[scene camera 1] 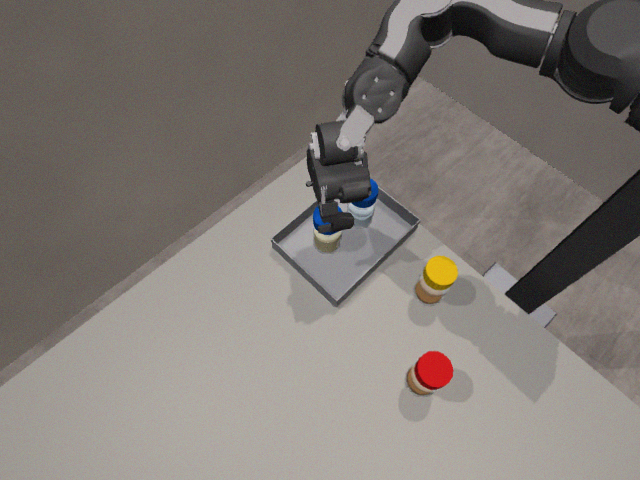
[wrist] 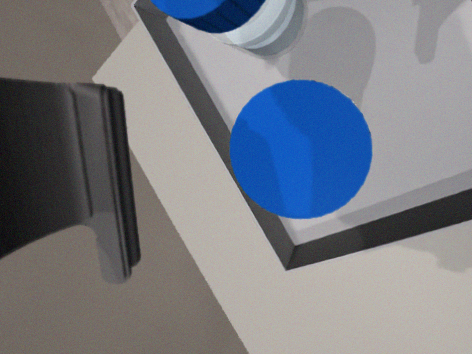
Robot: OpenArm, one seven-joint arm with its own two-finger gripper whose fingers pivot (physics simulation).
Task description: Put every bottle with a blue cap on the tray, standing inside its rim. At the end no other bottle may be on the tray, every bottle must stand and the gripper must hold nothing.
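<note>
A bottle with a blue cap and a cream and olive body [scene camera 1: 327,241] [wrist: 301,150] stands on the grey tray [scene camera 1: 336,300] [wrist: 400,224], inside its rim near one corner. A second blue-capped bottle with a pale, clear-looking body [scene camera 1: 361,210] [wrist: 265,31] stands inside the rim, beside the first and apart from it. My gripper [scene camera 1: 334,219] is open and holds nothing. It hangs just over the cream-bodied bottle and partly hides its cap in the scene view. In the wrist view one finger shows at the left, apart from the cap; the other finger does not show there.
A bottle with a yellow cap [scene camera 1: 440,273] stands on the table to the right of the tray. A bottle with a red cap [scene camera 1: 434,370] stands further down the table. The table's edges run close behind the tray. A dark post stands beyond the right edge.
</note>
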